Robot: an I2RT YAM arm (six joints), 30 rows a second.
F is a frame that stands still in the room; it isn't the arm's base.
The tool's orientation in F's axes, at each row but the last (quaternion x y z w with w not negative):
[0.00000, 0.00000, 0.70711, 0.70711]
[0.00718, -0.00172, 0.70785, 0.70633]
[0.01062, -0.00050, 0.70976, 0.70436]
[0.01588, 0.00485, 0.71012, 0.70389]
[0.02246, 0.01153, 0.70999, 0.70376]
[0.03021, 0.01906, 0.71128, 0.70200]
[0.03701, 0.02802, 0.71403, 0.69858]
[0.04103, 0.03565, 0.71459, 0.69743]
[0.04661, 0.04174, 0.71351, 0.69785]
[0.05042, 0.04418, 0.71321, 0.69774]
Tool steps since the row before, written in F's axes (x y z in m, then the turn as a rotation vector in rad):
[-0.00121, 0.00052, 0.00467, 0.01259, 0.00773, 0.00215]
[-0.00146, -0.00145, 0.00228, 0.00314, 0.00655, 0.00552]
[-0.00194, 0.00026, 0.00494, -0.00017, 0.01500, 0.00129]
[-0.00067, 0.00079, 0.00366, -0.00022, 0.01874, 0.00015]
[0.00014, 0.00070, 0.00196, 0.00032, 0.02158, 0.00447]
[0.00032, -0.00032, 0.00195, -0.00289, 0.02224, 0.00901]
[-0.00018, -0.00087, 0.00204, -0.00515, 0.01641, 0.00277]
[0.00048, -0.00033, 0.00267, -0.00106, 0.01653, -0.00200]
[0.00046, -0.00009, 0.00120, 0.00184, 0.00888, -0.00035]
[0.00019, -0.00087, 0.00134, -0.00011, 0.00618, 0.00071]
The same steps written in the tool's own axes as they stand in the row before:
[0.00052, 0.00121, 0.00467, 0.00773, -0.01259, 0.00215]
[-0.00142, 0.00148, 0.00229, 0.00661, -0.00311, 0.00546]
[0.00035, 0.00201, 0.00491, 0.01502, 0.00007, 0.00105]
[0.00085, 0.00077, 0.00363, 0.01874, 0.00005, -0.00015]
[0.00073, -0.00005, 0.00195, 0.02164, -0.00030, 0.00415]
[-0.00029, -0.00018, 0.00197, 0.02242, 0.00321, 0.00845]
[-0.00084, 0.00039, 0.00202, 0.01655, 0.00501, 0.00209]
[-0.00032, -0.00018, 0.00271, 0.01653, 0.00043, -0.00221]
[-0.00009, -0.00030, 0.00125, 0.00883, -0.00207, -0.00017]
[-0.00086, 0.00001, 0.00136, 0.00619, 0.00007, 0.00064]

